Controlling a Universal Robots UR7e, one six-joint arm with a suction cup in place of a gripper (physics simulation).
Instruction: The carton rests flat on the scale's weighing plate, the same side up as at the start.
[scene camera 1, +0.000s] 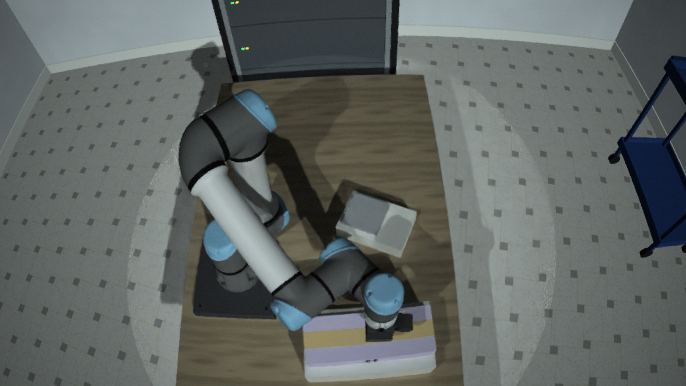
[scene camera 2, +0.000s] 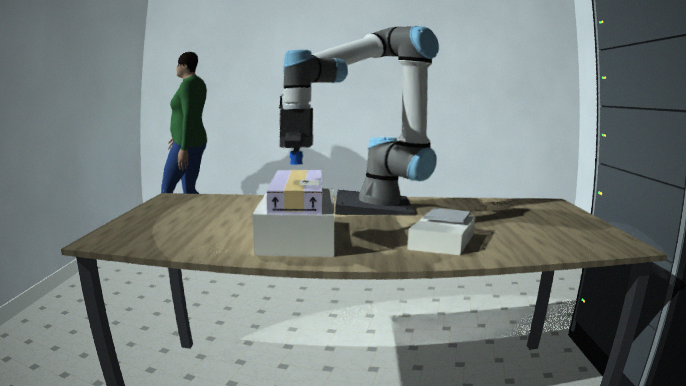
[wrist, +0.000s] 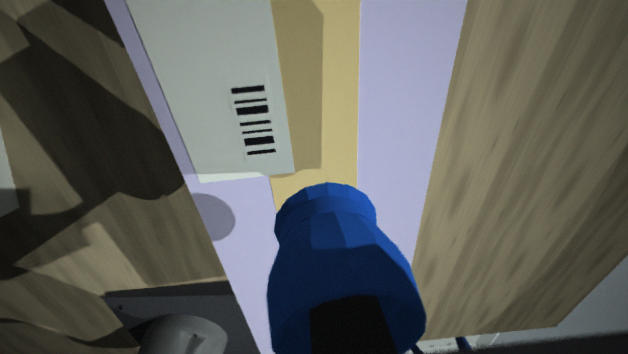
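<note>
Lilac carton (scene camera 1: 334, 340) visible, and the lilac carton (wrist: 255, 108) likewise. White scale (scene camera 1: 384, 226) visible, and the white scale (scene camera 2: 446, 231) likewise. White block (scene camera 2: 308, 235) visible. The suction cup (wrist: 330, 247) visible.
</note>
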